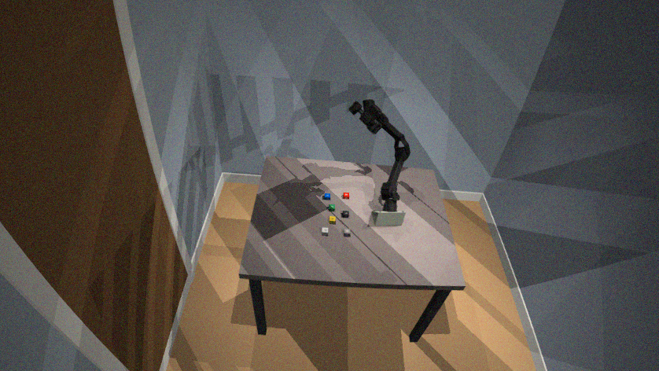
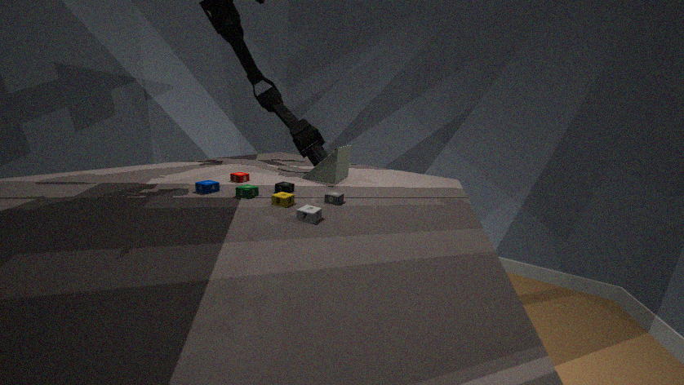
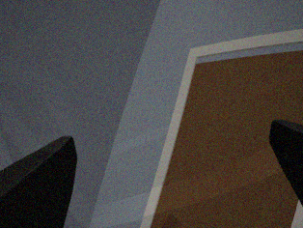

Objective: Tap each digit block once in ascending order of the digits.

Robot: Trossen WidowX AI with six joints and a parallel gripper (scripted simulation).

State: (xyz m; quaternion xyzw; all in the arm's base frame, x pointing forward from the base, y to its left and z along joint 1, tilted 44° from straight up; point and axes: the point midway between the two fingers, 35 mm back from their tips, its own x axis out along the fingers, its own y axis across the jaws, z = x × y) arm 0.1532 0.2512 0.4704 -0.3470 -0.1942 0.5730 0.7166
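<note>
Right now the grey block is 530 mm below my gripper tip and 270 mm to the left of it. The rest, counted from my gripper tip: green block 530 mm below, 110 mm to the left, 80 mm ahead; red block 530 mm below, 10 mm ahead; blue block 530 mm below, 110 mm ahead, 20 mm to the left.
</note>
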